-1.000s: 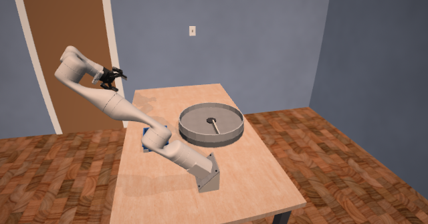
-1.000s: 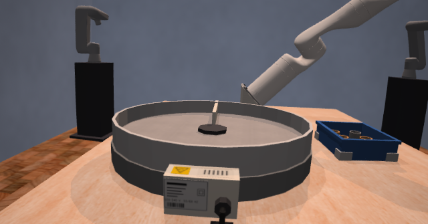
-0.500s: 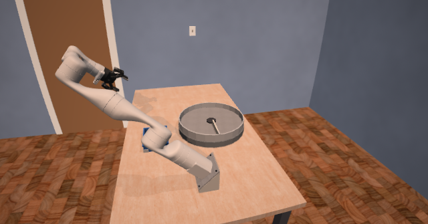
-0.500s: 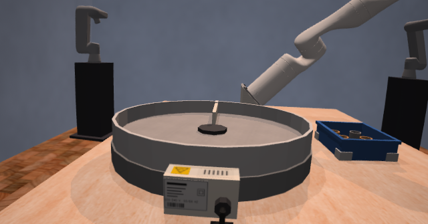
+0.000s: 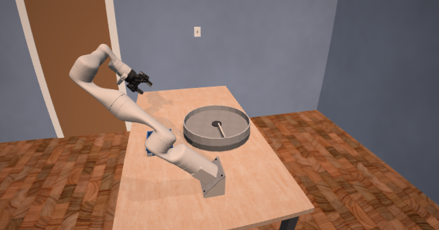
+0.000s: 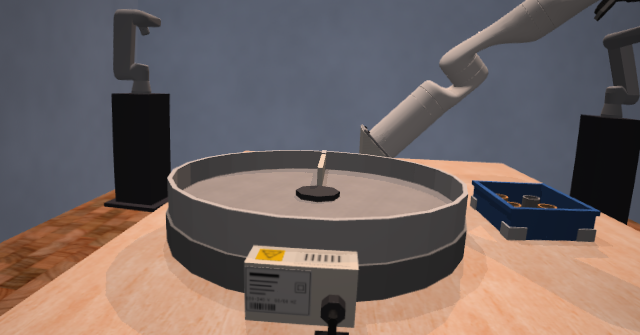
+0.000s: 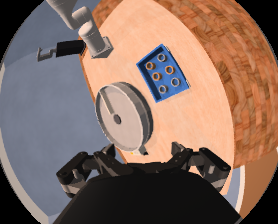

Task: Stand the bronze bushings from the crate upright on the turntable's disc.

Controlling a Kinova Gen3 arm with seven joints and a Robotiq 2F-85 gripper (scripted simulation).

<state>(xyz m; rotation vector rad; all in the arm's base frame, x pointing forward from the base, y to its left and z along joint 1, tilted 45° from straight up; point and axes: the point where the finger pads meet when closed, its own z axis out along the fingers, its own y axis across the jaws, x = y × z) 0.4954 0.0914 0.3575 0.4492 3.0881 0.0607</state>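
Now: the blue crate 14 cm behind my hand, 6 cm to the right of it and 28 cm below it. Also, from my hand: grey turntable disc (2 cm behind, 41 cm to the right, 25 cm below).
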